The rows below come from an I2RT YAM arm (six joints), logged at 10 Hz.
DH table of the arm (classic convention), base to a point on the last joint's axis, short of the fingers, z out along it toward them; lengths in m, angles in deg. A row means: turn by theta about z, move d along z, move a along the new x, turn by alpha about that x. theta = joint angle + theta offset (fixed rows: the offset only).
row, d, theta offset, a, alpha
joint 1, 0.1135, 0, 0.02, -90
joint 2, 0, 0, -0.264, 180
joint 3, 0, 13.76, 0.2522, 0
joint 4, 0, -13.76, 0.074, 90
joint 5, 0, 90, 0, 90
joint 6, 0.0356, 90, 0, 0
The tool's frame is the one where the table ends.
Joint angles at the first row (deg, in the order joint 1, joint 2, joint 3, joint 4, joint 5, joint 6):
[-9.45 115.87 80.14 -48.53 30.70 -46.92]
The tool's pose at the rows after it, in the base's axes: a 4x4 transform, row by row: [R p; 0 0 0 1], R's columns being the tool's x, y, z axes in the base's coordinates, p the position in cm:
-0.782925 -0.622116 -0.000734 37.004; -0.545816 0.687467 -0.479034 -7.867; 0.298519 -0.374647 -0.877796 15.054; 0 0 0 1
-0.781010 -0.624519 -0.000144 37.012; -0.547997 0.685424 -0.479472 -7.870; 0.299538 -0.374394 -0.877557 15.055; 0 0 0 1
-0.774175 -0.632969 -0.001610 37.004; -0.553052 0.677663 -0.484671 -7.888; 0.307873 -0.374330 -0.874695 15.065; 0 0 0 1
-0.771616 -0.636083 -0.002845 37.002; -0.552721 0.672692 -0.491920 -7.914; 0.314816 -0.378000 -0.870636 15.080; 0 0 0 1
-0.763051 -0.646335 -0.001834 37.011; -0.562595 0.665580 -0.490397 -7.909; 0.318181 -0.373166 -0.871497 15.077; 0 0 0 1
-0.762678 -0.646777 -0.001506 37.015; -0.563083 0.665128 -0.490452 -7.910; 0.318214 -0.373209 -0.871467 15.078; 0 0 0 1
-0.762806 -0.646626 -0.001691 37.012; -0.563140 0.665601 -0.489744 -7.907; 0.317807 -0.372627 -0.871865 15.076; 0 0 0 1
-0.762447 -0.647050 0.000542 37.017; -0.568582 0.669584 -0.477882 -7.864; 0.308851 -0.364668 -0.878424 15.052; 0 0 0 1
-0.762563 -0.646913 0.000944 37.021; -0.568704 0.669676 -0.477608 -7.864; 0.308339 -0.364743 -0.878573 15.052; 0 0 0 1
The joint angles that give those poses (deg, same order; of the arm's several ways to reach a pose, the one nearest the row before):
[-9.45 115.87 79.85 -48.91 28.21 -49.19]
[-9.45 115.88 79.86 -48.86 28.23 -49.39]
[-9.45 115.88 79.86 -48.88 28.58 -50.00]
[-9.45 115.87 79.85 -48.86 29.06 -50.24]
[-9.45 115.87 79.85 -48.82 28.95 -51.02]
[-9.45 115.87 79.85 -48.80 28.95 -51.07]
[-9.45 115.88 79.86 -48.82 28.91 -51.05]
[-9.45 115.88 79.85 -48.84 28.12 -51.07]
[-9.45 115.87 79.85 -48.82 28.10 -51.07]

